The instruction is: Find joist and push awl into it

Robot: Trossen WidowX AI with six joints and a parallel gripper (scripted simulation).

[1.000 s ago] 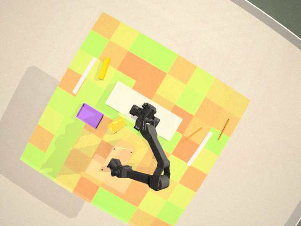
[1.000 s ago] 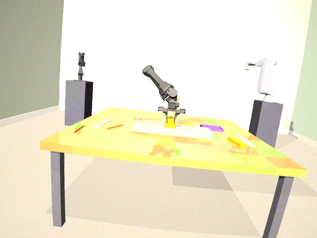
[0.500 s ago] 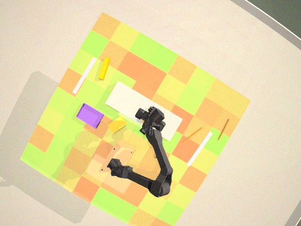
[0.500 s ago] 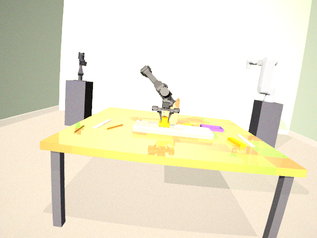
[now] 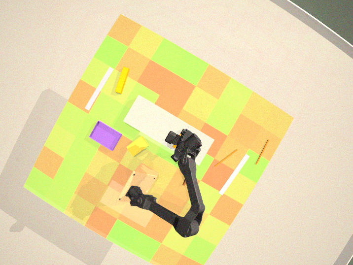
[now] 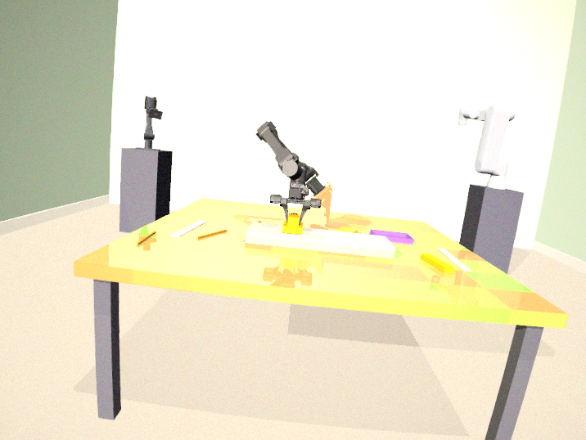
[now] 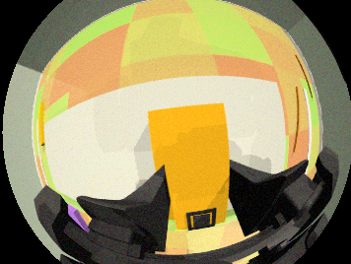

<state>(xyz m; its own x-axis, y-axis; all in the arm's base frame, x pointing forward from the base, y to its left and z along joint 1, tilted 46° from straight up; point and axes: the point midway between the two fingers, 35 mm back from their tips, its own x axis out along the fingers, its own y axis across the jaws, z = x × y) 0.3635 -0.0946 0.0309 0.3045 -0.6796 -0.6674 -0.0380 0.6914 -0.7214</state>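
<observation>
Now: gripper tip 410 mm to the right of the purple tray, 240 mm past it and 50 mm above it. The rest, counted from my gripper tip: awl (170 mm behind, 140 mm to the right, 60 mm below); yellow bar (510 mm to the left, 100 mm ahead, 60 mm below); stud finder (20 mm behind, 20 mm above).
</observation>
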